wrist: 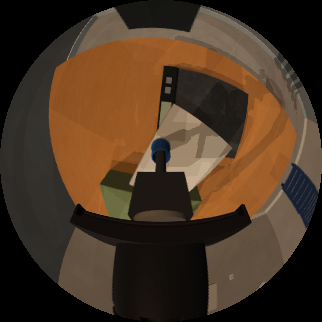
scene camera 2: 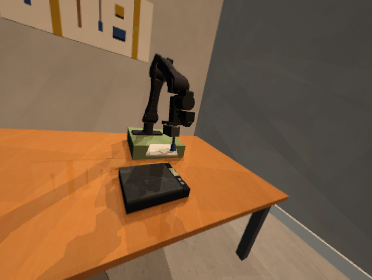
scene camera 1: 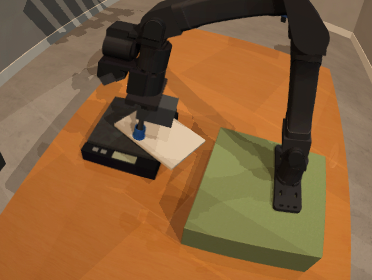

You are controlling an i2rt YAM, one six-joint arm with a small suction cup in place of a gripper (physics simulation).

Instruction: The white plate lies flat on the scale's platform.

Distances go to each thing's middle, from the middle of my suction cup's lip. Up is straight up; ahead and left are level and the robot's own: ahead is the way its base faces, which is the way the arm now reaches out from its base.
The white plate (scene camera 1: pixel 170 146) lies 40 mm behind my suction cup, 30 mm to the right of it and 20 mm below it. Round my suction cup: black scale (scene camera 1: pixel 108 146): 120 mm below, 110 mm to the right, 60 mm ahead.
